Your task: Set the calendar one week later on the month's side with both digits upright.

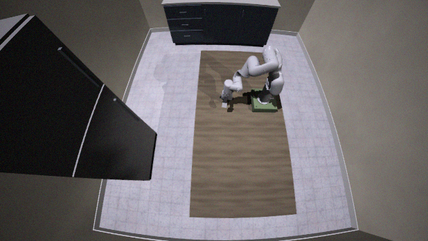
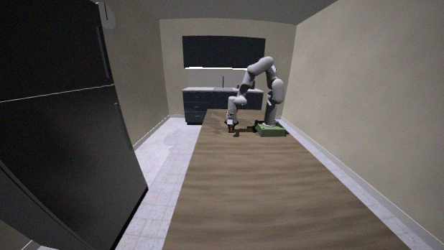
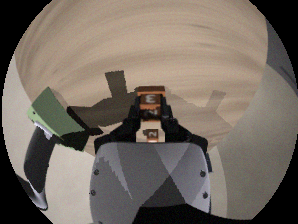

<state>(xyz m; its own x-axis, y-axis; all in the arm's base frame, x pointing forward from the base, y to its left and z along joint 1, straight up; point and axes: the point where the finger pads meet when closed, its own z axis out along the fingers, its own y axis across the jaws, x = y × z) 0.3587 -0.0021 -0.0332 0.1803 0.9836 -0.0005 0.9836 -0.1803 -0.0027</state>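
Right now the calendar cube is 10 mm below my hand. Also, from my hand: calendar tray: 20 mm to the right, 30 mm below.
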